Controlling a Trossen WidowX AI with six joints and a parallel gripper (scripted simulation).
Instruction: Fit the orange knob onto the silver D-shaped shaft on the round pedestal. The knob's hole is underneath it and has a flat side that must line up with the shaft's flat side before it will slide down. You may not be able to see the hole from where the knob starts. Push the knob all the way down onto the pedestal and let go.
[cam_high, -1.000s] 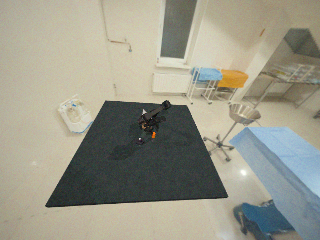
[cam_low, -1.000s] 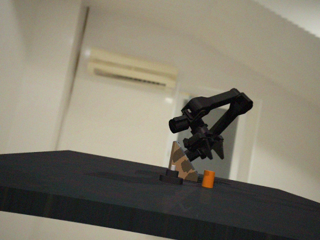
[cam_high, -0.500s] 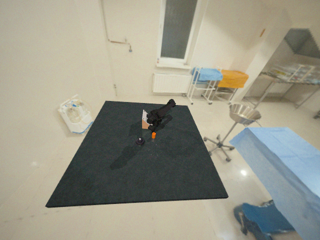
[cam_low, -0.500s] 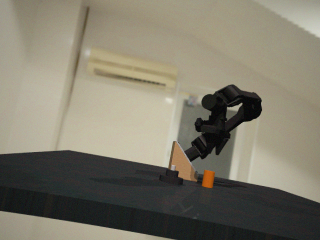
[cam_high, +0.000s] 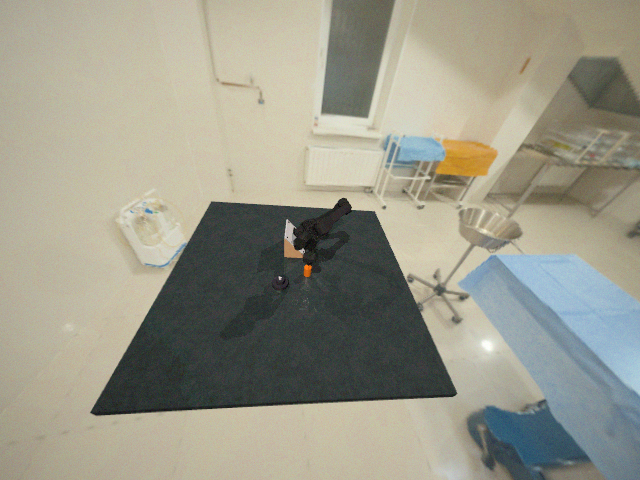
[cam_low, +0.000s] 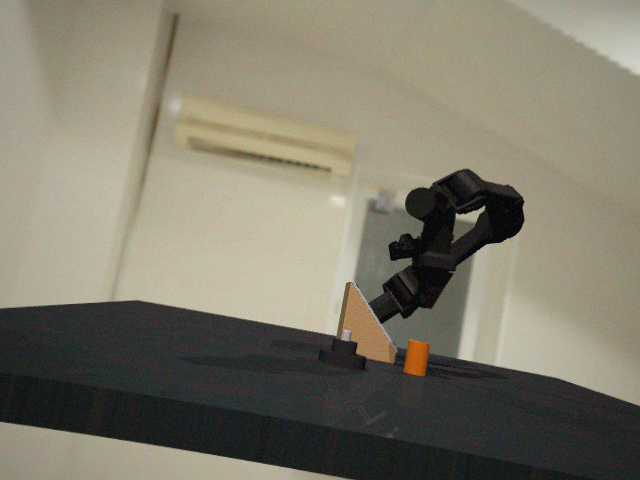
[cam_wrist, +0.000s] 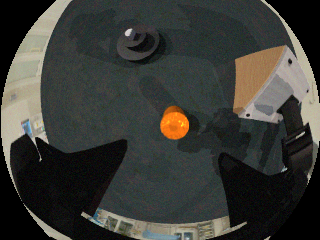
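The orange knob lies 80 mm below my gripper tip. From my gripper tip the other things lie so: round black pedestal: 70 mm ahead, 150 mm to the right, 90 mm below.
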